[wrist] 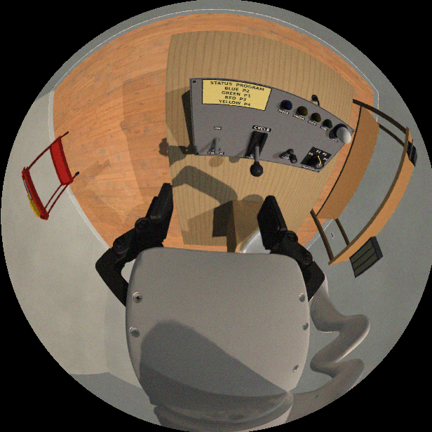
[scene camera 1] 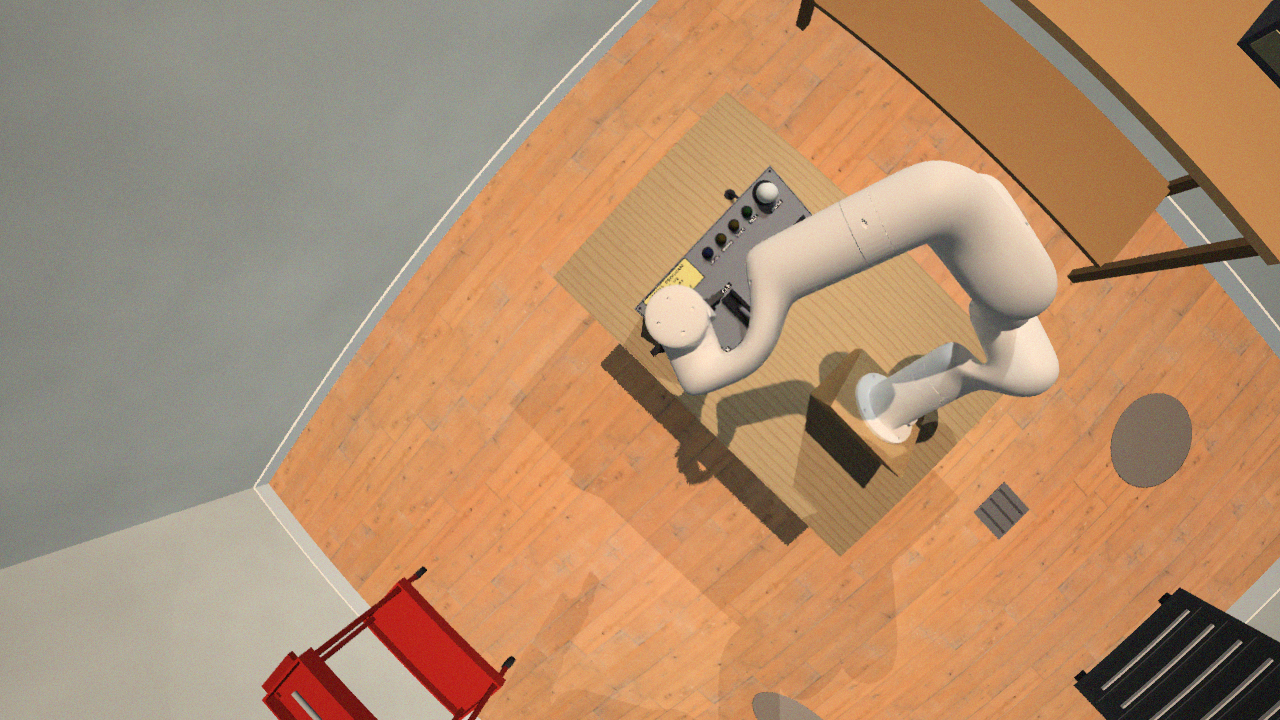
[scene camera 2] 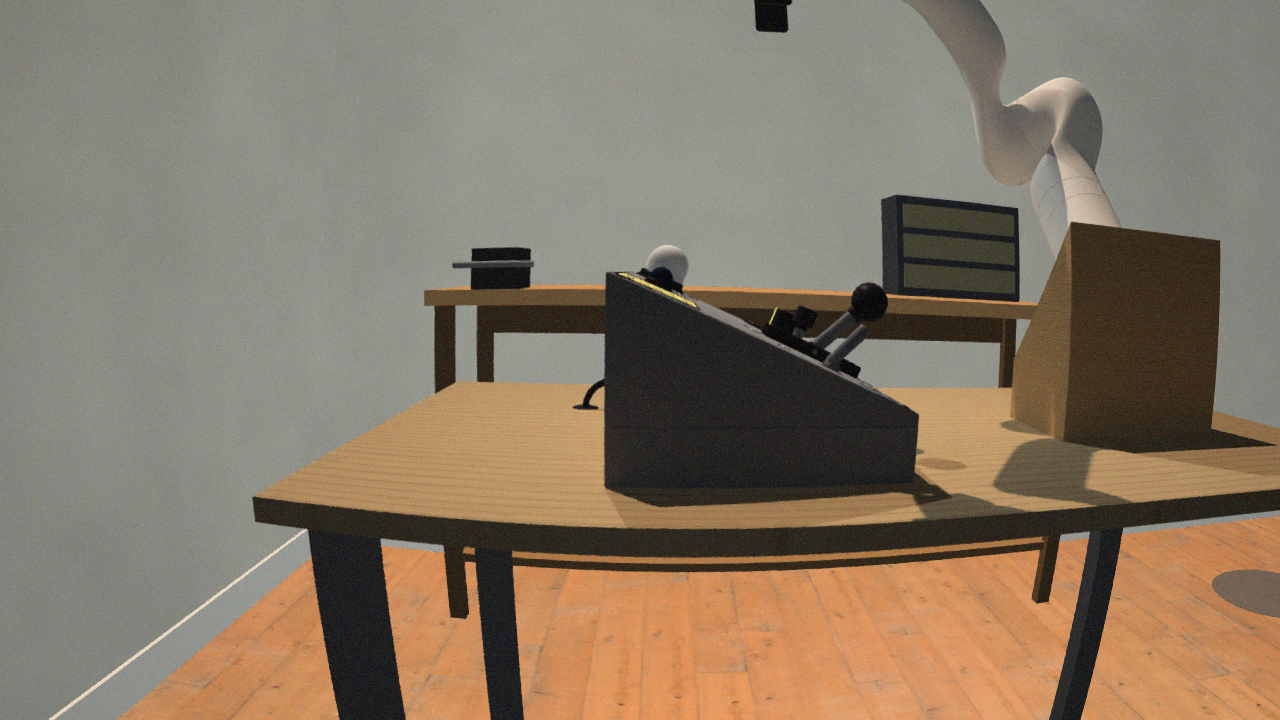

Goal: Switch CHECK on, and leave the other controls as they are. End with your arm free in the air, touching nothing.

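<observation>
The sloped grey control panel (scene camera 1: 732, 253) (scene camera 2: 751, 402) (wrist: 295, 131) stands on the wooden table. Its CHECK switch, a small grey lever (scene camera 2: 848, 346) (wrist: 216, 144), is at the lower left of the panel in the wrist view and leans toward the lower edge, away from the ON mark. The CYCLE lever with a black ball (scene camera 2: 869, 301) (wrist: 256, 169) is to its right. My gripper (scene camera 2: 771, 16) (wrist: 218, 199) is open and empty, high above the panel and touching nothing. In scene camera 1 the wrist hides the fingers and part of the panel.
A yellow status card (wrist: 236, 95), a row of dark buttons, a white knob (scene camera 1: 767, 192) (scene camera 2: 668, 263) (wrist: 343, 134), a small black-tipped control (wrist: 289, 156) and a rotary selector (wrist: 316, 160) are on the panel. A wooden block (scene camera 2: 1136, 340) stands at the arm's base.
</observation>
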